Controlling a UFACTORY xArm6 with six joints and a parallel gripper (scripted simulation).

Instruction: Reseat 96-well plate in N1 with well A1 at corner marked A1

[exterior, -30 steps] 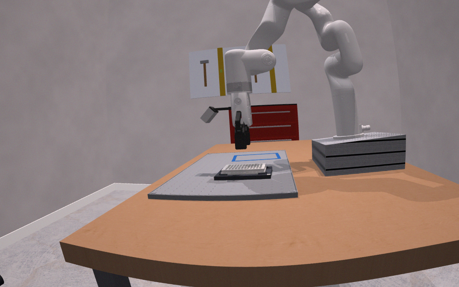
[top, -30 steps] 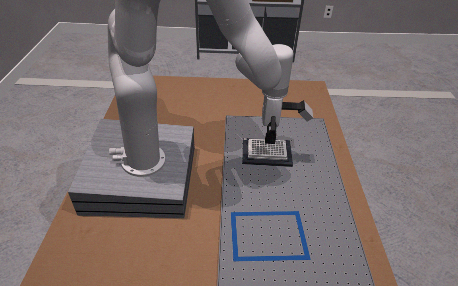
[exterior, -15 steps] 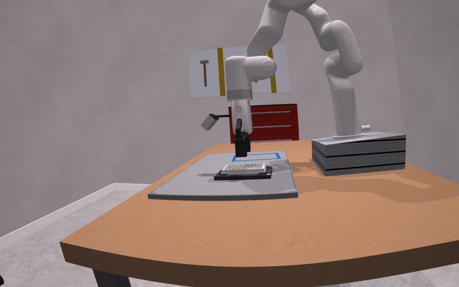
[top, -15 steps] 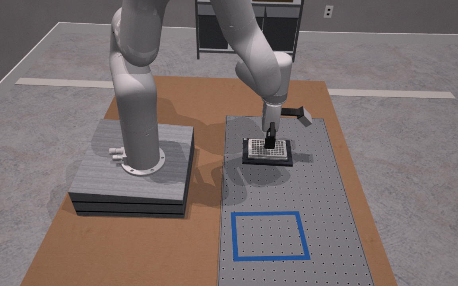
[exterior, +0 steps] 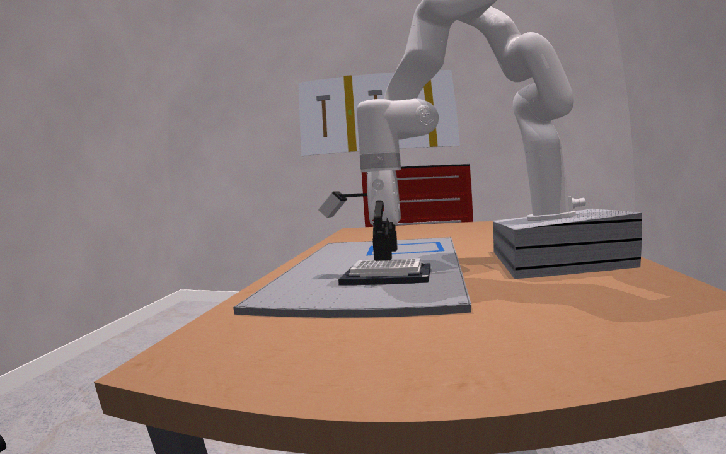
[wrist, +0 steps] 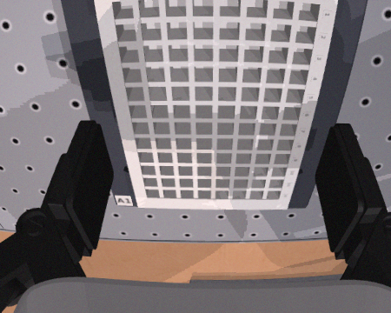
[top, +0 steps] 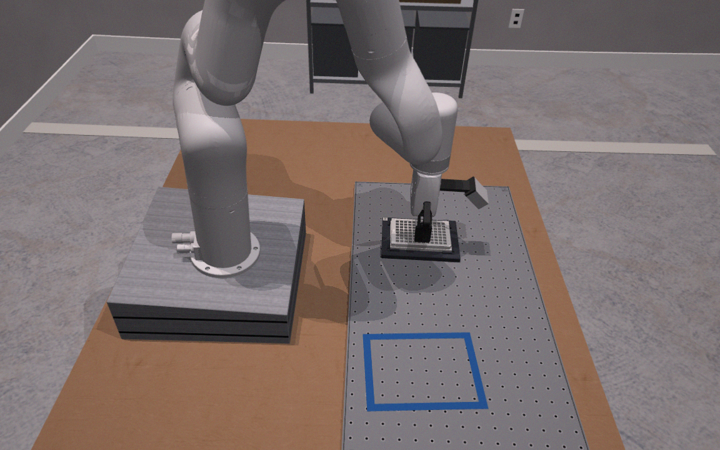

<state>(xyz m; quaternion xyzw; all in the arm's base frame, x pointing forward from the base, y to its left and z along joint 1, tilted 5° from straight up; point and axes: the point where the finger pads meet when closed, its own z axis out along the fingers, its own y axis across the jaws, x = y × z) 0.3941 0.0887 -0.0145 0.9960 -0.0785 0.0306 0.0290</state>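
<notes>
The white 96-well plate is 3 cm below my hand. Also, from my hand: black plate nest N1: 5 cm below; then small A1 label: 7 cm to the left, 7 cm behind, 4 cm below.
</notes>
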